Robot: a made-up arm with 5 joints.
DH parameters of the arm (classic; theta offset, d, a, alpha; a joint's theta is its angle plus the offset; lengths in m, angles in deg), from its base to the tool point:
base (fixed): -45 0 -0.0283 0
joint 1: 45 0.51 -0.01 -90
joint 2: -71.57 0 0.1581 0
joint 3: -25.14 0 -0.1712 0
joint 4: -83.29 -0.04 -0.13 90
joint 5: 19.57 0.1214 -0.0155 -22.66
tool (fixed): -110.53 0.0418 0 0
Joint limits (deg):
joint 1: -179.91..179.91
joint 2: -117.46..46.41
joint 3: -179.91..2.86
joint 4: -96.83..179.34
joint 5: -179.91..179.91
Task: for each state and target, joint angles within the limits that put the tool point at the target. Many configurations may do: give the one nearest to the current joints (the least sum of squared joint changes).
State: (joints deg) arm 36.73 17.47 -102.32 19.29 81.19
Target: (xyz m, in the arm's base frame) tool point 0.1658 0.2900 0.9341
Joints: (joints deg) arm 65.30 9.26 -132.44 21.81 72.21
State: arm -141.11 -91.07 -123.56 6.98 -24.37
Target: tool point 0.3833 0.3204 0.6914
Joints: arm -145.88 -95.70 -124.56 0.15 -25.37
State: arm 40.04 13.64 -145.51 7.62 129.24
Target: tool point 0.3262 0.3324 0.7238
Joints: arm 49.63 31.23 -122.56 13.38 133.20
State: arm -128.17 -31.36 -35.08 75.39 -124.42
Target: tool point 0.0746 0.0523 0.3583
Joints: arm -176.05 1.89 2.86 79.27 -113.68
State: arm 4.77 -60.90 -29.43 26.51 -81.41
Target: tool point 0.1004 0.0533 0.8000
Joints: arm 24.15 -90.30 -29.66 24.02 -82.65
